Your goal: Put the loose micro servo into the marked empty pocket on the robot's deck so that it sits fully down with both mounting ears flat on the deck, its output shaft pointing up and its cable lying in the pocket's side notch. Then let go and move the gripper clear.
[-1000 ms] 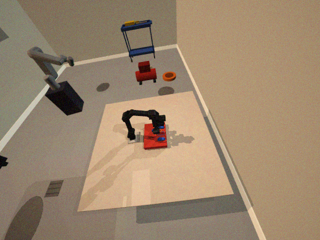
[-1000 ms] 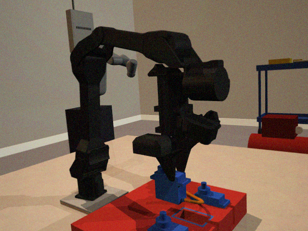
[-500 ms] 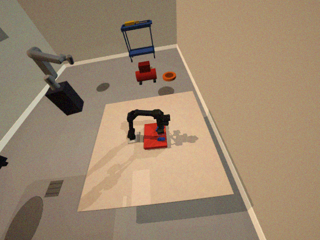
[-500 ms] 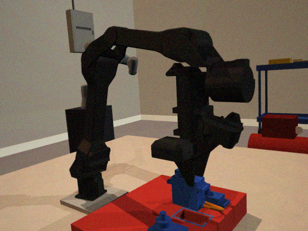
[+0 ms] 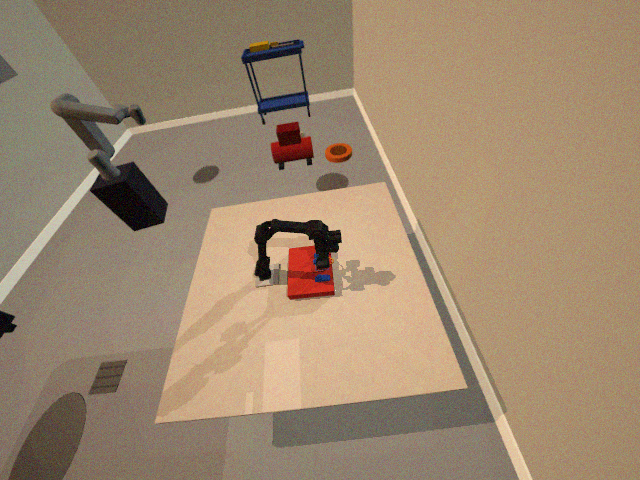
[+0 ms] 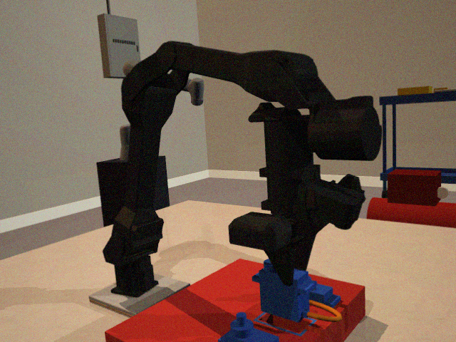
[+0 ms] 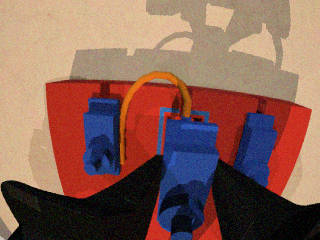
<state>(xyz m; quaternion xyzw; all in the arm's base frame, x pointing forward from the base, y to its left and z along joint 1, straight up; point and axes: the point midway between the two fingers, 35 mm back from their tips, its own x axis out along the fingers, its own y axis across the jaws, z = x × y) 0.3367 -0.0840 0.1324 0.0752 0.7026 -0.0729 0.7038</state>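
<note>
The red deck lies 12 cm behind my gripper tip, 8 cm below it and 3 cm to the left of it.
</note>
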